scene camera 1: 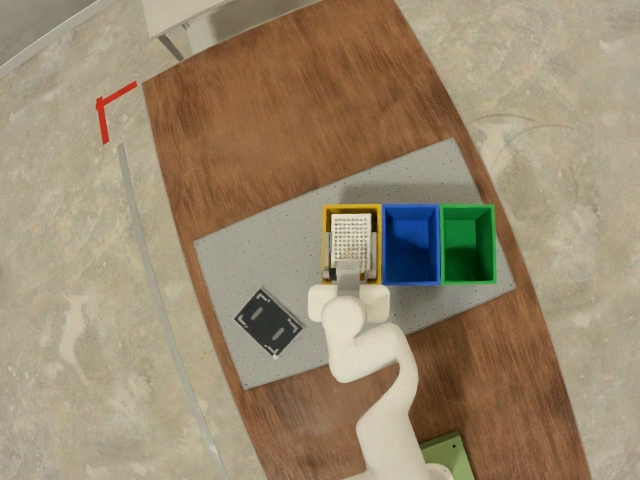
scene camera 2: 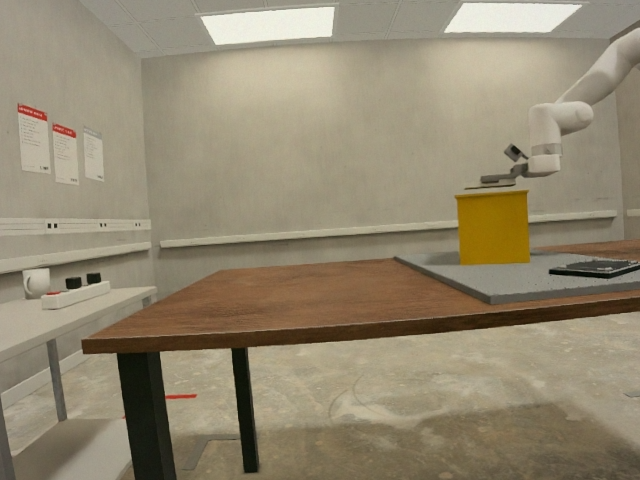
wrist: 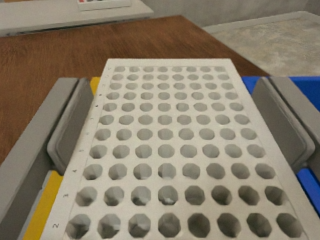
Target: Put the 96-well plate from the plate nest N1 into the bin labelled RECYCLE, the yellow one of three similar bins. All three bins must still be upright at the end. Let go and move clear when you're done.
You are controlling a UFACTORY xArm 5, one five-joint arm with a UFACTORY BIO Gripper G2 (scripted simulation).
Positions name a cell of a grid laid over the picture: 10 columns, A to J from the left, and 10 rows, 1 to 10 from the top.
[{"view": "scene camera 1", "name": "white 96-well plate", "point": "F5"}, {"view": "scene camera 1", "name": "blue bin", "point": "G5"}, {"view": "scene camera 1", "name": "green bin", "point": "H5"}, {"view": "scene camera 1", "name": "black plate nest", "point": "E7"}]
